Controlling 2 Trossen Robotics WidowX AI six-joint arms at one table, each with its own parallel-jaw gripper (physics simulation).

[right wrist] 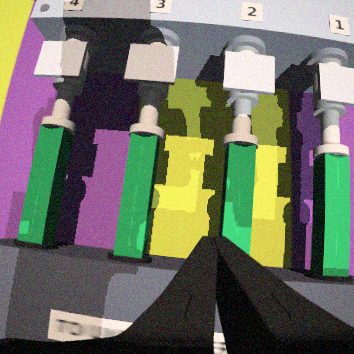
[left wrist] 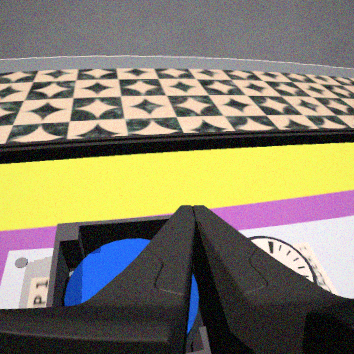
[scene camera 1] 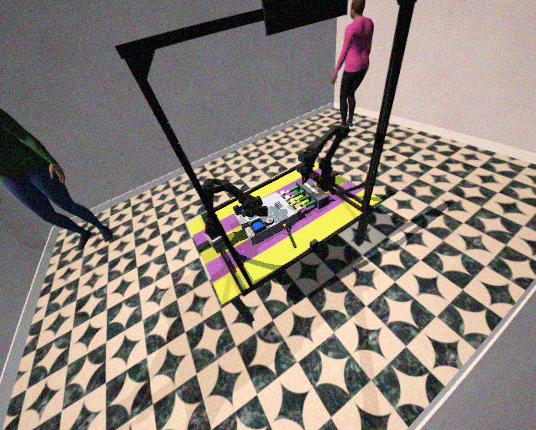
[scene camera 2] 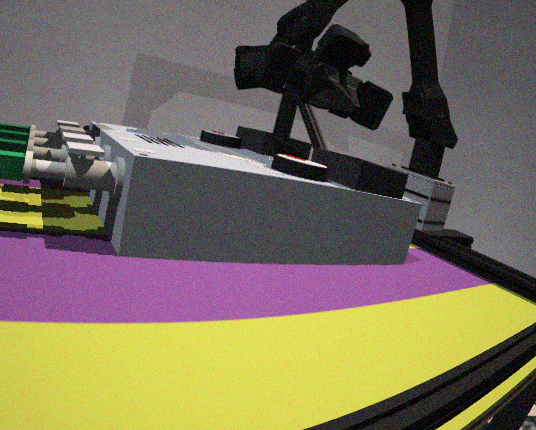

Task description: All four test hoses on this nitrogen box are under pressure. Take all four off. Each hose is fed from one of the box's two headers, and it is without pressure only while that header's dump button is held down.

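Places are measured from the left arm's base along level axes (x ahead, y left, z up), in millimetres.
Pixels of known places: left gripper, fingertip midpoint: (left wrist: 190,216) (scene camera 2: 356,110); right gripper, fingertip midpoint: (right wrist: 211,246) (scene camera 1: 302,184); left arm's base at its link origin: (scene camera 1: 214,234) (scene camera 2: 422,175); right arm's base at its link origin: (scene camera 1: 325,176).
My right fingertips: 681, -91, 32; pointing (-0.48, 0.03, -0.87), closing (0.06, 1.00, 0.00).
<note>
For each thing: its middle in the pictures, then the offset to it from my right fingertips, as dx, dy, dz. "spot": a spot on its surface instead.
- blue dump button at the middle of its body: (left wrist: 132,300) -408, +147, -58
- blue button at the middle of its body: (scene camera 1: 258,227) -437, -41, -58
- gauge at a spot on its surface: (left wrist: 285,255) spot: -309, +142, -48
- dark grey block at a spot on its surface: (right wrist: 65,285) spot: +25, -83, -63
The nitrogen box (scene camera 1: 280,205) (scene camera 2: 260,215) is pale on top. In the right wrist view, green test hoses 4 (right wrist: 45,185), 3 (right wrist: 136,195), 2 (right wrist: 239,190) and 1 (right wrist: 332,215) are in line with their numbered ports, with white plates at the couplings. My right gripper (right wrist: 211,246) is shut and empty, its tips beside hose 2's lower end. My left gripper (left wrist: 190,216) (scene camera 2: 283,132) is shut and empty over a square black guard around a blue dump button (left wrist: 130,260), near label P1. It hides part of the button; contact cannot be told. In scene camera 1 a blue button (scene camera 1: 257,225) shows.
A gauge (left wrist: 285,255) beside the guard is partly covered by my left fingers, its needle hidden. Two gauges (scene camera 2: 300,167) (scene camera 2: 220,138) stand on the box top. A dark grey block (right wrist: 65,285) stands at the hoses' lower ends. Black frame posts (scene camera 1: 385,110) rise around the table.
</note>
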